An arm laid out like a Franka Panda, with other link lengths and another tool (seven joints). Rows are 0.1 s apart.
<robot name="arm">
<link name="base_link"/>
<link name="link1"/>
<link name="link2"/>
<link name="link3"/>
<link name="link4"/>
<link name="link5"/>
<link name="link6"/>
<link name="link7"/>
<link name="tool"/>
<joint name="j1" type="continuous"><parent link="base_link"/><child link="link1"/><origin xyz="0.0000 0.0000 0.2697" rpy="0.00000 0.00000 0.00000"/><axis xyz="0 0 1"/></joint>
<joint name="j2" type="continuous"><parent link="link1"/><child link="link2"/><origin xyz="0.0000 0.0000 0.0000" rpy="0.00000 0.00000 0.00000"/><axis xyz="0 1 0"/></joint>
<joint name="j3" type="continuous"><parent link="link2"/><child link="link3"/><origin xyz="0.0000 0.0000 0.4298" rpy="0.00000 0.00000 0.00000"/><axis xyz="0 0 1"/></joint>
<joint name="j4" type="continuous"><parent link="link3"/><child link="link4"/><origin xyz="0.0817 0.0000 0.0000" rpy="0.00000 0.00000 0.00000"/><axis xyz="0 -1 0"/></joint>
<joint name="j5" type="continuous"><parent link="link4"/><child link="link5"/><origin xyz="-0.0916 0.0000 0.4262" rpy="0.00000 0.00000 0.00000"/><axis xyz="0 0 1"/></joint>
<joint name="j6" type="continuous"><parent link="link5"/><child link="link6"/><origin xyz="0.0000 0.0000 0.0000" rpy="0.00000 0.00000 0.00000"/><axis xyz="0 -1 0"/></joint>
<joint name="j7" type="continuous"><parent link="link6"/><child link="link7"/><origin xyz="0.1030 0.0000 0.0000" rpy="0.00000 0.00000 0.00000"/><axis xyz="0 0 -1"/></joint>
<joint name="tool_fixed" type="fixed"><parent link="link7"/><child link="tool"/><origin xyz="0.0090 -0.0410 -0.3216" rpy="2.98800 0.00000 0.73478"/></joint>
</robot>
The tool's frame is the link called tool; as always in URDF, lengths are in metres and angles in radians. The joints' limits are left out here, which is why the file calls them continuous.
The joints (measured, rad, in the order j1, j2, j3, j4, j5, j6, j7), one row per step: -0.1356 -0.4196 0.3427 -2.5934 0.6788 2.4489 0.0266; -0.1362 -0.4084 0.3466 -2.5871 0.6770 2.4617 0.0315; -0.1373 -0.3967 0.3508 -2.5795 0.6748 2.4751 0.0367; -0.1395 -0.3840 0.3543 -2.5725 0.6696 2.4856 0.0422; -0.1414 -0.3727 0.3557 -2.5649 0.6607 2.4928 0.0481; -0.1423 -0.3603 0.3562 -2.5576 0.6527 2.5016 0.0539; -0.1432 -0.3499 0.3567 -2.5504 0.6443 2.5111 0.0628; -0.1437 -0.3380 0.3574 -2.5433 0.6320 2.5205 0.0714; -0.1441 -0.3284 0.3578 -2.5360 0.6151 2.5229 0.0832; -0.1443 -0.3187 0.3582 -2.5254 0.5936 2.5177 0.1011; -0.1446 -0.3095 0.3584 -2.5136 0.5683 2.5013 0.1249; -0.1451 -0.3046 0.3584 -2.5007 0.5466 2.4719 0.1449; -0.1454 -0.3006 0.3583 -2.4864 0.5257 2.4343 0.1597; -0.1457 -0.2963 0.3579 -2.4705 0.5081 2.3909 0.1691
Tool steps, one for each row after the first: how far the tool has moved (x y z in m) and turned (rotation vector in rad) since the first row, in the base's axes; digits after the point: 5 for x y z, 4 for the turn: 0.00523 0.00055 0.00013 -0.0017 -0.0047 -0.0046; 0.01117 0.00111 0.00082 -0.0034 -0.0108 -0.0095; 0.01625 0.00082 0.00021 -0.0064 -0.0128 -0.0136; 0.02098 -0.00014 0.00014 -0.0107 -0.0142 -0.0160; 0.02596 -0.00114 -0.00031 -0.0142 -0.0158 -0.0193; 0.03105 -0.00225 0.00019 -0.0174 -0.0189 -0.0255; 0.03599 -0.00344 -0.00018 -0.0235 -0.0210 -0.0283; 0.03918 -0.00428 -0.00054 -0.0311 -0.0187 -0.0287; 0.04159 -0.00408 -0.00044 -0.0386 -0.0114 -0.0285; 0.04135 -0.00316 -0.00138 -0.0459 0.0059 -0.0278; 0.03825 -0.00095 -0.00161 -0.0508 0.0291 -0.0221; 0.03352 0.00184 -0.00175 -0.0564 0.0562 -0.0097; 0.02780 0.00505 -0.00175 -0.0607 0.0864 0.0068
